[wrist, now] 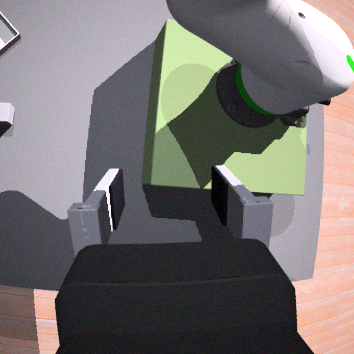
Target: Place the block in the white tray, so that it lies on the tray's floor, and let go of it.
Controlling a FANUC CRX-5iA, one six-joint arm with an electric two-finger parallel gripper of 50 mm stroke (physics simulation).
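Places are measured from the arm's base along level axes (x ahead, y left, z up), in centimetres.
Where they show: gripper, fingertip midpoint: (167, 185); arm's base at its link origin: (249, 91).
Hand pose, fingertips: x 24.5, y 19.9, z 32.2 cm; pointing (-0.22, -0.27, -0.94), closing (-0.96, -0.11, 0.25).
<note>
Things, the pixels of their top centre, and the offset from my fingertips. "*": a spot on its surface instead. Level surfaces: height alone.
- tray at a spot on its surface: (18, 35) * dz -41.5, dx +24.2, dy -29.2 cm
- small whitish box-like thing at a spot on its surface: (6, 113) * dz -39.0, dx +22.1, dy -11.2 cm
- grey table at its surface level: dz -42.9 cm
My gripper (167, 185) is open, with nothing between its two fingers. It hangs high above the grey table, in front of a green pedestal. Part of a tray (18, 35) with a pale rim shows at the upper left edge of the wrist view; the rest of it is cut off. A small whitish box-like thing (6, 113) with a dark side shows at the left edge, below the tray corner. It is cut off by the edge, so I cannot tell whether it is the block. No other block shows.
The green pedestal (162, 145) carries the robot's base and stands close beyond the fingers. The white arm (300, 55) leans over it at the upper right. The grey table (55, 150) has dark shadows on it. Its edges meet a wooden floor (336, 225) at the right and bottom.
</note>
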